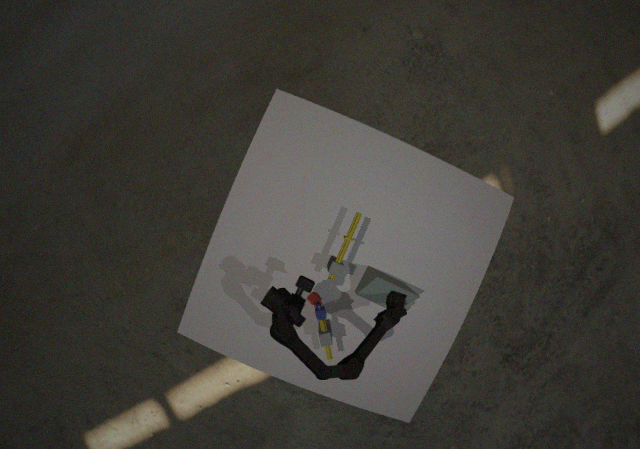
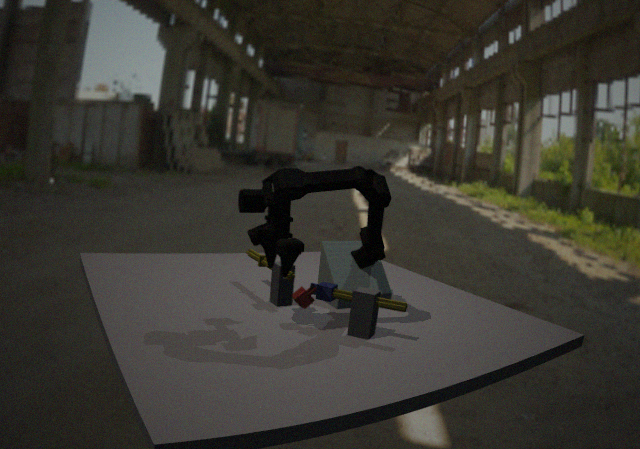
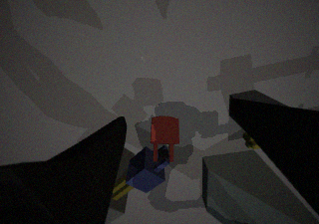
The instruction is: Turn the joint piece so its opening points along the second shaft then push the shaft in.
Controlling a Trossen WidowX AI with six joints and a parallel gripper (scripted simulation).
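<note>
Now: gripper tip 70 mm past the red joint piece, 70 mm above it and 30 mm to the right of it.
</note>
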